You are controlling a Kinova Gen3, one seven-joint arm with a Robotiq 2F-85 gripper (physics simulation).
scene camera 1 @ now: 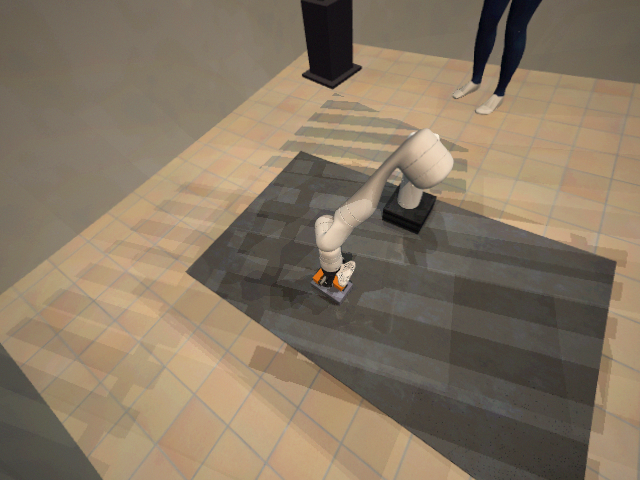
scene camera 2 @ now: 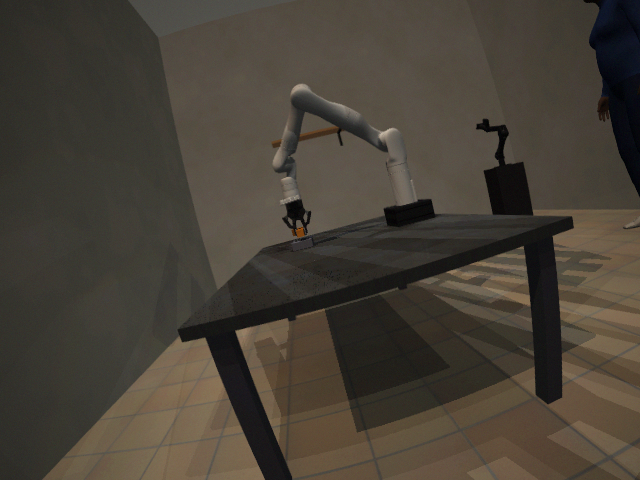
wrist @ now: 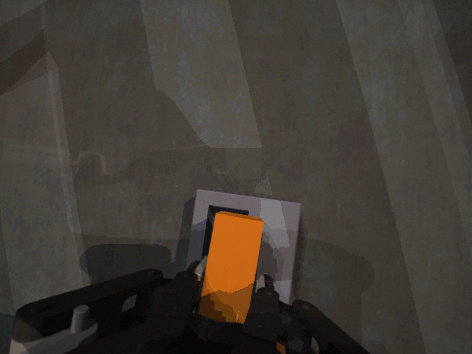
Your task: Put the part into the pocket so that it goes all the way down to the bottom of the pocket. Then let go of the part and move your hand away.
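Seen in the pictures: gripper, between the fingertips: (scene camera 1: 333,282) (scene camera 2: 302,235) (wrist: 231,273); arm's base, origin of its link: (scene camera 1: 408,200) (scene camera 2: 406,203).
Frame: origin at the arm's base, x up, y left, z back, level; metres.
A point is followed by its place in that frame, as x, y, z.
The orange part (scene camera 1: 318,276) @(0.010, -0.037, -0.517) (scene camera 2: 299,232) @(-0.006, 0.055, -0.482) (wrist: 234,260) @(0.005, 0.030, -0.484) is a long block, held level between the fingers of my gripper (scene camera 1: 327,280) @(-0.027, 0.009, -0.485) (scene camera 2: 299,229) @(-0.027, 0.009, -0.485) (wrist: 231,273) @(-0.027, 0.009, -0.485), which is shut on it. Below is the grey block with the pocket (scene camera 1: 337,297) @(-0.043, 0.056, -0.517) (scene camera 2: 302,245) @(-0.063, 0.068, -0.481) (wrist: 282,215) @(-0.043, 0.060, -0.513) on the table. In the wrist view, dark strips of the pocket opening (wrist: 228,209) show past the part's far end and along its left side. In the scene camera 2 view the part stands above the block's top. Its underside and the near end of the pocket are hidden, so I cannot tell whether they touch.
The dark table (scene camera 1: 491,330) @(-0.079, 0.511, -0.245) (scene camera 2: 372,258) @(-0.079, 0.603, -0.206) carries the block and the arm's black base (scene camera 1: 409,211) @(-0.001, 0.037, -0.046) (scene camera 2: 409,212) @(-0.033, 0.098, -0.012). A black pedestal (scene camera 1: 330,43) (scene camera 2: 509,188) and a standing person (scene camera 1: 485,51) (scene camera 2: 620,82) are beyond the table.
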